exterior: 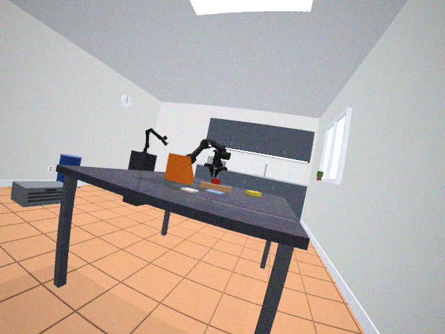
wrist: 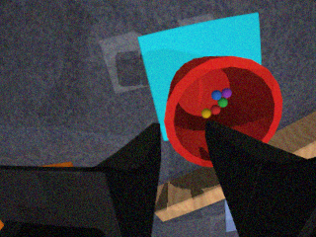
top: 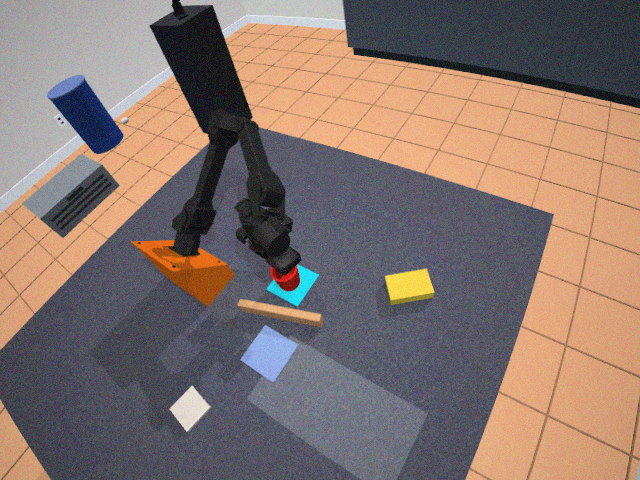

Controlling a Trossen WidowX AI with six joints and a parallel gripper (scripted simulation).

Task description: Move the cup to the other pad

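Right now my gripper tip is 30 mm short of the red cup, 10 mm to the left of it and 40 mm above it. The rest, counted from my gripper tip: wooden bar (60 mm ahead, 100 mm to the right, 70 mm below); pale blue pad (90 mm ahead, 200 mm to the right, 90 mm below); cyan pad (30 mm ahead, 90 mm below).
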